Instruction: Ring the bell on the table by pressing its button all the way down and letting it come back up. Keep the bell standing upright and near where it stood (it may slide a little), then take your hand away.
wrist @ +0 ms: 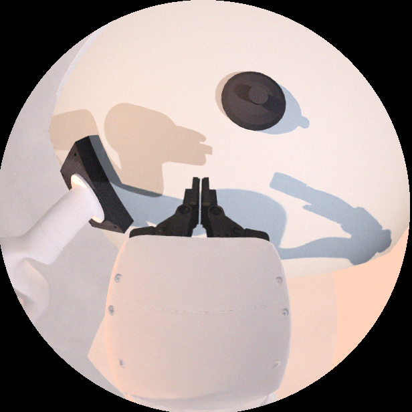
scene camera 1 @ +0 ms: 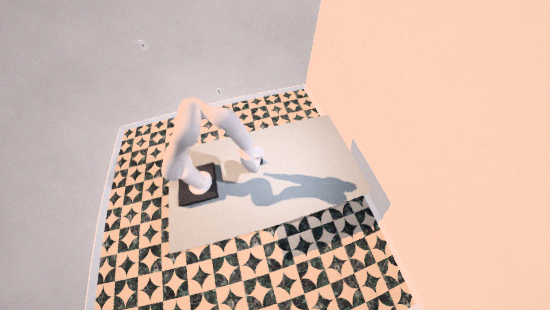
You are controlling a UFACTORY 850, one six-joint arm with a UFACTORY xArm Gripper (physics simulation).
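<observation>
The bell (wrist: 253, 101) is a dark round dome with a small round button (wrist: 258, 95) on top. It stands upright on the pale table (scene camera 1: 300, 140) (wrist: 320, 160), in the upper right part of the wrist view. In the scene view the bell is mostly hidden by the arm's end; a small dark bit shows there. My gripper (wrist: 200, 188) is shut with nothing between its fingers. In the wrist view its fingertips are below and to the left of the bell, apart from it. In the scene view the fingers are hidden behind the white wrist.
The arm's dark base plate (scene camera 1: 198, 197) (wrist: 112, 200) stands at one end of the table. Shadows of the arm lie across the table top. A peach wall (scene camera 1: 440, 125) rises beyond the table's far end, and a grey wall (scene camera 1: 200, 50) stands behind the patterned floor (scene camera 1: 225, 280).
</observation>
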